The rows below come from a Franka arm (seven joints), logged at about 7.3 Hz.
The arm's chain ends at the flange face. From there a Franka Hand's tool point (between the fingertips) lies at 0.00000 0.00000 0.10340 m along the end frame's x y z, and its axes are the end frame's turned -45 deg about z.
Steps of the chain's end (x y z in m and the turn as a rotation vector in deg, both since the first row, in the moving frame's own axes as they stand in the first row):
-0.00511 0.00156 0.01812 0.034 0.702 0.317
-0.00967 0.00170 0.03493 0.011 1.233 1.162
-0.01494 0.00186 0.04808 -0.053 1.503 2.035
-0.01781 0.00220 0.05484 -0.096 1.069 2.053
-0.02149 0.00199 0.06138 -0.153 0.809 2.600
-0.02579 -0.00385 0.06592 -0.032 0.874 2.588
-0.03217 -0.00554 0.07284 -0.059 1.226 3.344
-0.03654 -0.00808 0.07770 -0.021 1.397 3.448
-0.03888 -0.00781 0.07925 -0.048 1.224 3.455
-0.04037 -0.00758 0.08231 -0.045 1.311 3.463
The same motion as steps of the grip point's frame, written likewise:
-0.00378 -0.00166 0.01811 -0.472 0.520 0.317
-0.00647 -0.00406 0.03491 -0.864 0.880 1.162
-0.01006 -0.00723 0.04804 -1.100 1.025 2.035
-0.01293 -0.00953 0.05482 -0.824 0.688 2.053
-0.01579 -0.01254 0.06137 -0.680 0.464 2.600
-0.01447 -0.01978 0.06591 -0.641 0.595 2.588
-0.01739 -0.02498 0.07282 -0.909 0.825 3.344
-0.01842 -0.02969 0.07767 -1.003 0.973 3.448
-0.02052 -0.03135 0.07923 -0.899 0.832 3.455
-0.02162 -0.03213 0.08228 -0.959 0.895 3.463

